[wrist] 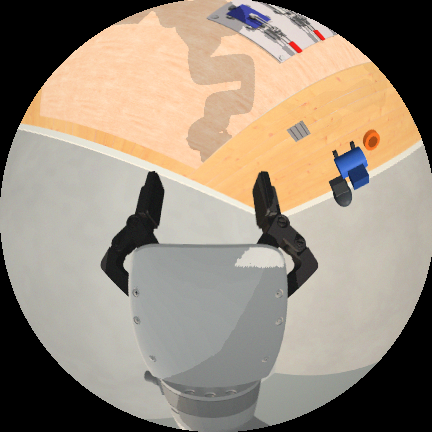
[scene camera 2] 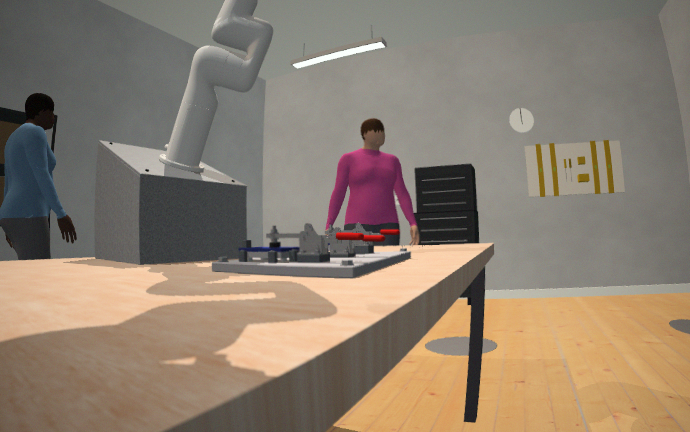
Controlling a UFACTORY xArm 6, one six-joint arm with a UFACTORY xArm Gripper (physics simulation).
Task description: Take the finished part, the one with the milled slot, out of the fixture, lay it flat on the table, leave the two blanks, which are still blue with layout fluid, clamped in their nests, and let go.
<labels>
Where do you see a fixture plate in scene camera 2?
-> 363, 263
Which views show my gripper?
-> The wrist view only.
</labels>
